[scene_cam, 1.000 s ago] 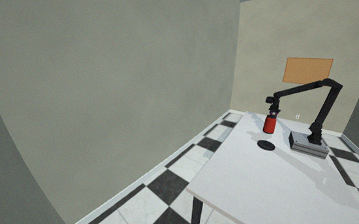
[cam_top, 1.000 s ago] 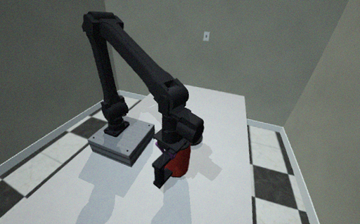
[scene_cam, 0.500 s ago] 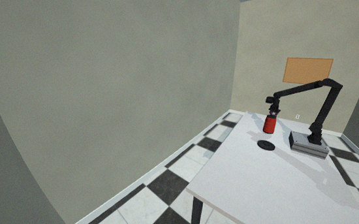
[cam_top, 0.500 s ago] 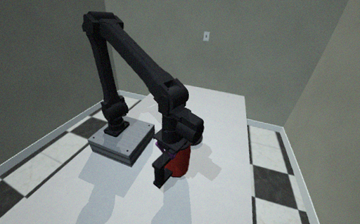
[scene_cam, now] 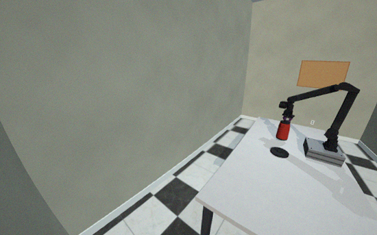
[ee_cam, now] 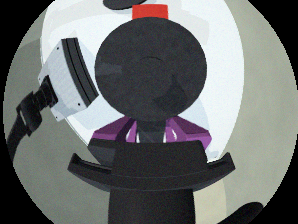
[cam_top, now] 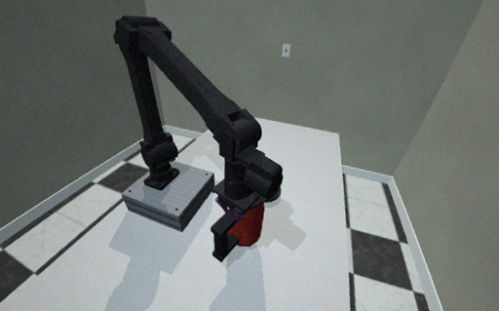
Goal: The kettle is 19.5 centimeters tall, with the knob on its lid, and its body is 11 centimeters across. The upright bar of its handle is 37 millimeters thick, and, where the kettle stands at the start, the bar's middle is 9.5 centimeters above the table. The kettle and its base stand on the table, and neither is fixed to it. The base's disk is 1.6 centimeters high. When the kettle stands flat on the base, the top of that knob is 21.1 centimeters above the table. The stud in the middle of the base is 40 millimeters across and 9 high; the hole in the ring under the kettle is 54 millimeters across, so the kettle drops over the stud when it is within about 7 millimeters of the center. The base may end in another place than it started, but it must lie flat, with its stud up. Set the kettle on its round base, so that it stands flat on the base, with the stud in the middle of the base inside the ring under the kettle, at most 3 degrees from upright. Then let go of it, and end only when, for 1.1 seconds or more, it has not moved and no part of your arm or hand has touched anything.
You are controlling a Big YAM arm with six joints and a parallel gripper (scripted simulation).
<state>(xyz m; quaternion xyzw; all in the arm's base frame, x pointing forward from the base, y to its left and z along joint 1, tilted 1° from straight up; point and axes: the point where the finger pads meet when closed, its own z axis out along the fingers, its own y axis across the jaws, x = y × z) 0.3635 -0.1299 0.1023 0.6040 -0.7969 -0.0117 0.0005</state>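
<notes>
The red kettle is 10 mm ahead of my hand, 30 mm to the left of it and 50 mm below it. Round my hand: round black base: 10 mm ahead, 320 mm to the left, 170 mm below.
</notes>
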